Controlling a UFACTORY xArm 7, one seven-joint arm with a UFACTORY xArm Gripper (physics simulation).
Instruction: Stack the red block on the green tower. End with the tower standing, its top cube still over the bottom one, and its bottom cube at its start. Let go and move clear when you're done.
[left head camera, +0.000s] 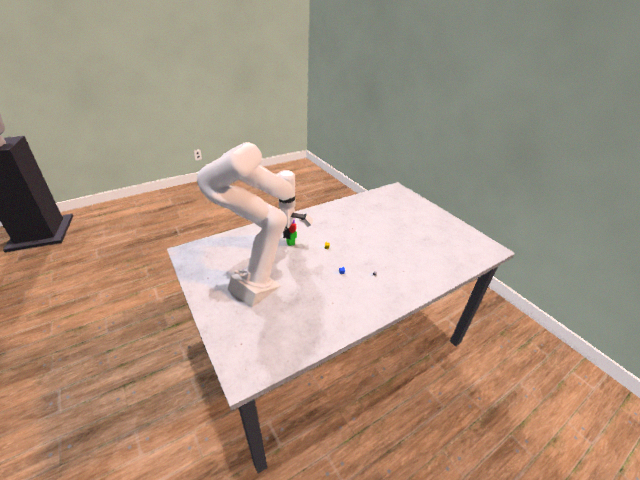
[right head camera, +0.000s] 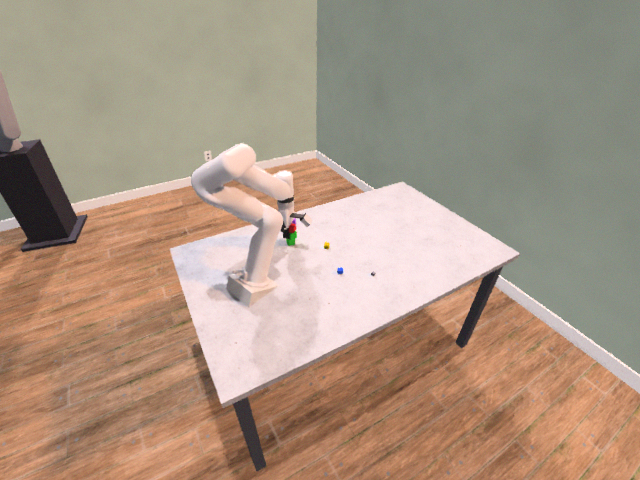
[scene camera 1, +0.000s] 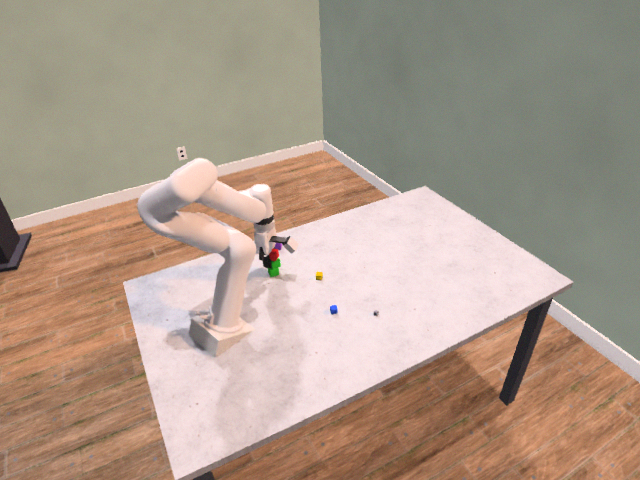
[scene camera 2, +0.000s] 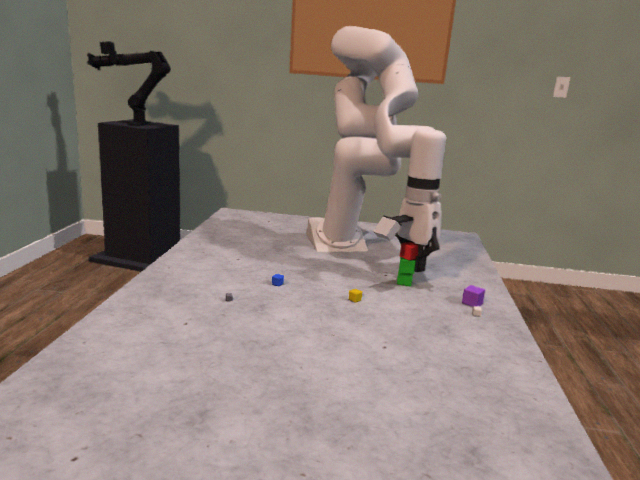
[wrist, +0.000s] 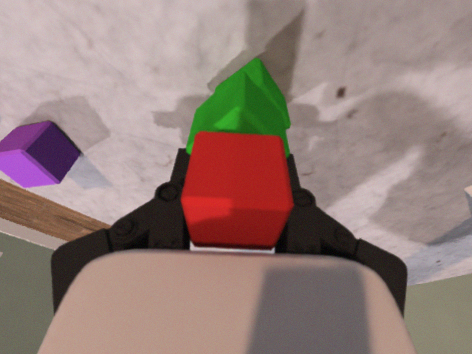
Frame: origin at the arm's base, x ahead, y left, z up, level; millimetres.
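Seen in the pictures: gripper, fingertip midpoint: (left head camera: 288, 235) (right head camera: 288, 235) (scene camera 1: 269, 263) (scene camera 2: 413, 268) (wrist: 235, 147); arm's base at its link origin: (left head camera: 256, 280) (right head camera: 254, 280) (scene camera 1: 223, 323) (scene camera 2: 337, 233).
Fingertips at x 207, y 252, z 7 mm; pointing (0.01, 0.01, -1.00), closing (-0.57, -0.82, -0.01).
Pixels of each thing's top centre, then the offset from my fingertips to it. Level surfaces: height alone.
- red block at its top centre: (wrist: 235, 232) (scene camera 2: 410, 243) (scene camera 1: 272, 250) dx +15, dy -11, dz +66 mm
- green tower at its top centre: (wrist: 237, 155) (scene camera 2: 408, 257) (scene camera 1: 274, 258) dx +18, dy -13, dz +31 mm
- yellow cube at its top centre: (scene camera 2: 355, 290) (scene camera 1: 319, 273) dx +166, dy -98, dz -16 mm
- blue cube at its top centre: (scene camera 2: 277, 275) (scene camera 1: 333, 307) dx +163, dy -286, dz -16 mm
- small grey cube at its top centre: (scene camera 2: 229, 294) dx +294, dy -343, dz -23 mm
- table at its surface level: dz -38 mm
- purple cube at its top centre: (wrist: 22, 172) (scene camera 2: 474, 288) dx +58, dy +148, dz -2 mm
- small white cube at its top centre: (scene camera 2: 477, 307) dx +117, dy +160, dz -20 mm
The red block (scene camera 2: 408, 251) (wrist: 237, 187) (scene camera 1: 273, 254) sits between my gripper's fingers, close under the palm. My gripper (scene camera 2: 415, 259) (wrist: 235, 147) is shut on it. The fingers reach down beside the upper part of the green tower (scene camera 2: 406, 271) (wrist: 245, 107) (scene camera 1: 273, 268). The tower is two green cubes standing on the table, directly under the red block. The red block appears to touch the upper cube. The upper cube looks turned and slightly off from the bottom one. The wrist view hides much of the tower behind the red block.
A yellow cube (scene camera 2: 355, 295) (scene camera 1: 319, 275), a blue cube (scene camera 2: 277, 280) (scene camera 1: 333, 309) and a small grey cube (scene camera 2: 229, 297) lie on the table (scene camera 2: 289, 392). A purple cube (scene camera 2: 473, 296) (wrist: 37, 155) and a small white cube (scene camera 2: 477, 311) lie near the table's edge beside the tower.
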